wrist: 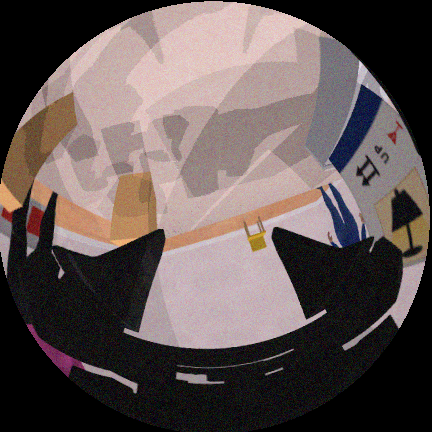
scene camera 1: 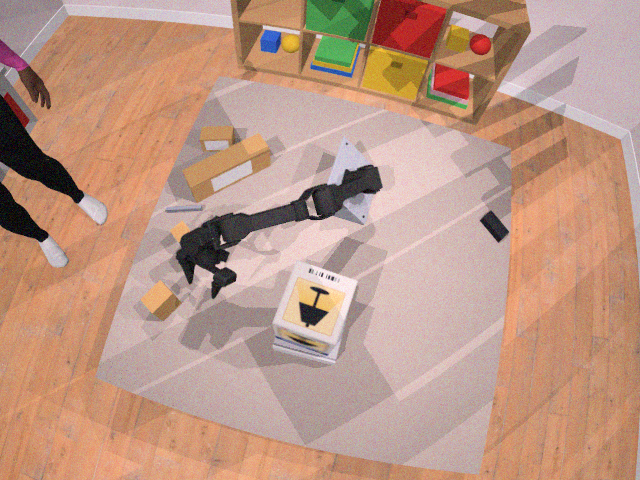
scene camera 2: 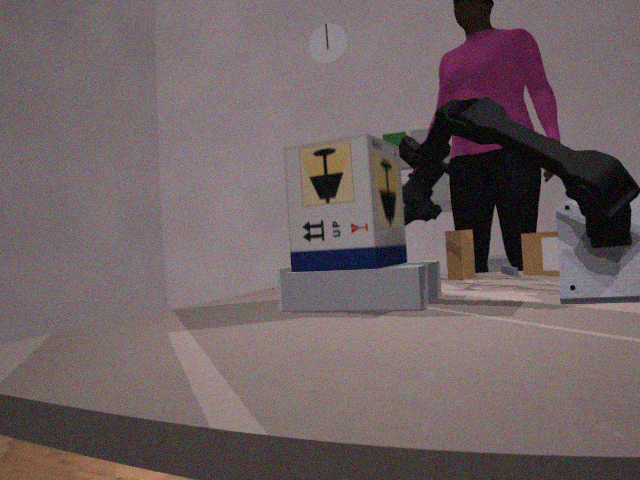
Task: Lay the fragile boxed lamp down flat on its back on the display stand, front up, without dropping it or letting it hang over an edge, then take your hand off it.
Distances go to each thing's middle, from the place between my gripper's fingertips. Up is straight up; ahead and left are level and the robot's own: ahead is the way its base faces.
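I find the stand (scene camera 2: 413, 285) 11 cm below my hand, 33 cm to the left of it and 5 cm behind it.
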